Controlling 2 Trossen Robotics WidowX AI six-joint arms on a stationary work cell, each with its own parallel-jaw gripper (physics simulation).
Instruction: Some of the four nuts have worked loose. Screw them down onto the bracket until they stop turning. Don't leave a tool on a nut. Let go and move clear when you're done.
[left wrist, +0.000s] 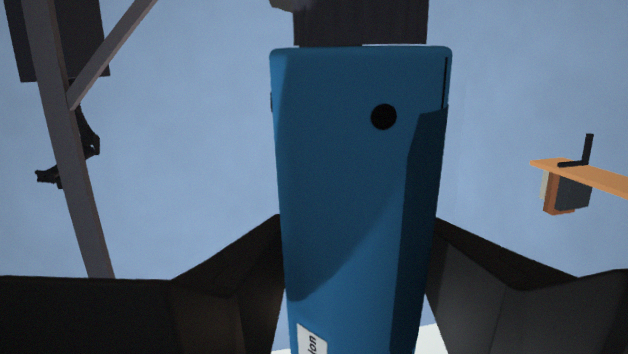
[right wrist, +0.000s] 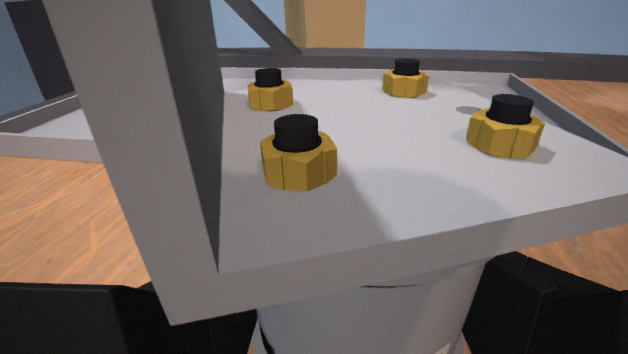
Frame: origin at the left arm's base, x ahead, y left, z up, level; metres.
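Seen in the pictures: left gripper, between the fingertips: (left wrist: 349, 226).
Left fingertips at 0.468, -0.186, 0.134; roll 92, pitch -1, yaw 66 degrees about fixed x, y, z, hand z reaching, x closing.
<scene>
A point is followed by its place in that frame, as x, y, z.
My left gripper (left wrist: 349, 226) {0.468, -0.186, 0.134} is shut on a blue tool body (left wrist: 340, 175) {0.430, -0.175, 0.104} with a black round spot and a white label. Its working end is not visible. The grey bracket (right wrist: 390, 145) {0.481, -0.200, -0.050} has four yellow nuts on black studs: front left (right wrist: 299, 167) {0.489, -0.219, -0.046}, front right (right wrist: 505, 137) {0.492, -0.187, -0.046}, back left (right wrist: 270, 97) {0.454, -0.213, -0.046} and back right (right wrist: 406, 85) {0.458, -0.180, -0.047}. Every stud top sticks out above its nut, and no tool covers them. Whether any nut has a gap beneath it is unclear. My right gripper (right wrist: 370, 312) is shut on a pale grey cylinder (right wrist: 370, 327) {0.495, -0.210, -0.076} directly below the bracket; the contact is partly hidden.
An upright grey wall (right wrist: 135, 150) rises at the left of the bracket. A low rim (right wrist: 50, 147) {0.282, -0.324, -0.107} and the wooden table (right wrist: 55, 215) {0.360, -0.305, -0.116} show beyond it. A dark beam (left wrist: 62, 150) {0.661, -0.757, 0.184} stands left in the left wrist view; an orange shelf (left wrist: 595, 175) is at right.
</scene>
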